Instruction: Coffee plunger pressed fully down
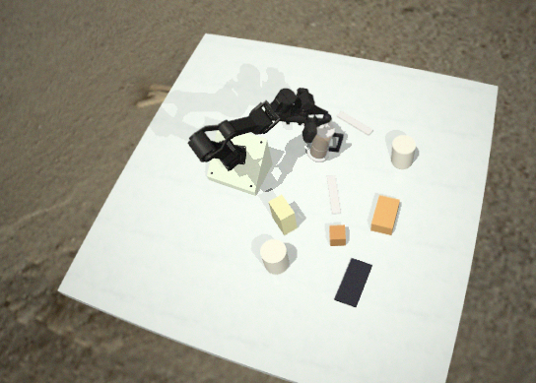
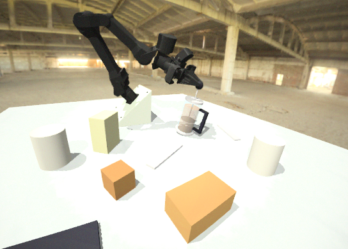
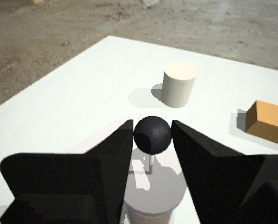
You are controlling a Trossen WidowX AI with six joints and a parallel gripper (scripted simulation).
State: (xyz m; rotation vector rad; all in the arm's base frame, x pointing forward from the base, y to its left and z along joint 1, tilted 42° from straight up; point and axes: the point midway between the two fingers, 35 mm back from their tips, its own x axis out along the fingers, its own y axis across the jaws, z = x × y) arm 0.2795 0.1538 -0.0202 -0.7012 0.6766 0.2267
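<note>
My gripper tip is now 10 mm past the coffee press, 10 mm to the left of it and 100 mm above it. Also, from my gripper tip: orange block 240 mm ahead, 230 mm to the right, 180 mm below; pale yellow block 80 mm behind, 320 mm to the right, 150 mm below; dark flat plate 190 mm ahead, 470 mm to the right, 200 mm below.
</note>
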